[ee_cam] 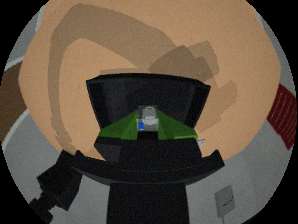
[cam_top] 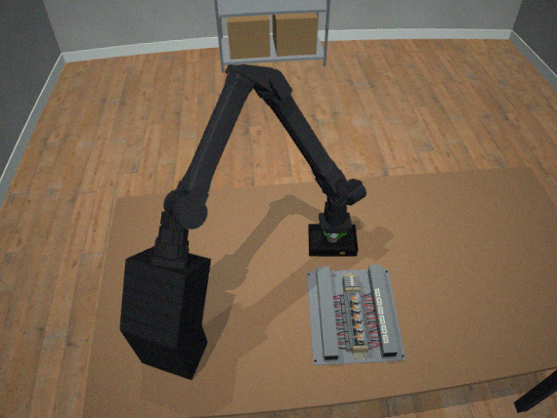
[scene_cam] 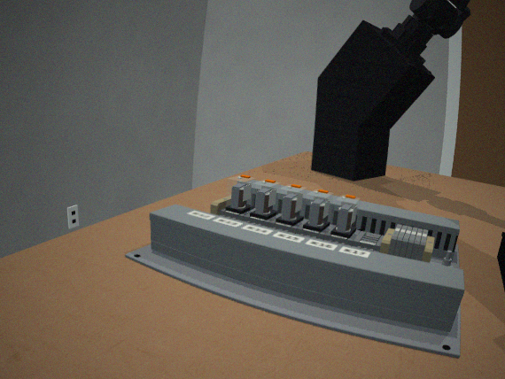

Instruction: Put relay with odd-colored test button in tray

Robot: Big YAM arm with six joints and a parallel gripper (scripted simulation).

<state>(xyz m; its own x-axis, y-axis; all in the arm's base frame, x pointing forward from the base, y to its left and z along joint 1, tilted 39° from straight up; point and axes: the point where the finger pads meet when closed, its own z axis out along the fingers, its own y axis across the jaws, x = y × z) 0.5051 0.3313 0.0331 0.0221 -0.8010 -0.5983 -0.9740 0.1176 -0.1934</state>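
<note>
Right now my hand is right at the relay. From my hand the other things lie so: black tray (1 cm below).
</note>
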